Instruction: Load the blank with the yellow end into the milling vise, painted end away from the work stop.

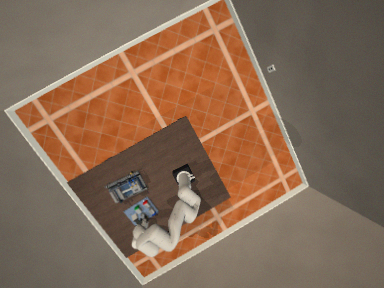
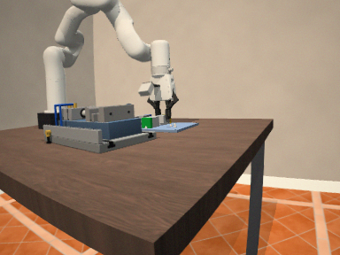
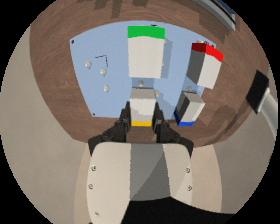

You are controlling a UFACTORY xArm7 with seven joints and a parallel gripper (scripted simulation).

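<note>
My gripper is now 1 cm short of the blue infeed plate, 4 cm to the left of it and 4 cm above it. Also, from my hand: yellow-ended blank (2 cm below); blue-ended blank (9 cm behind, 2 cm to the right, 2 cm below); green-ended blank (2 cm ahead, 9 cm to the right, 2 cm below).
</note>
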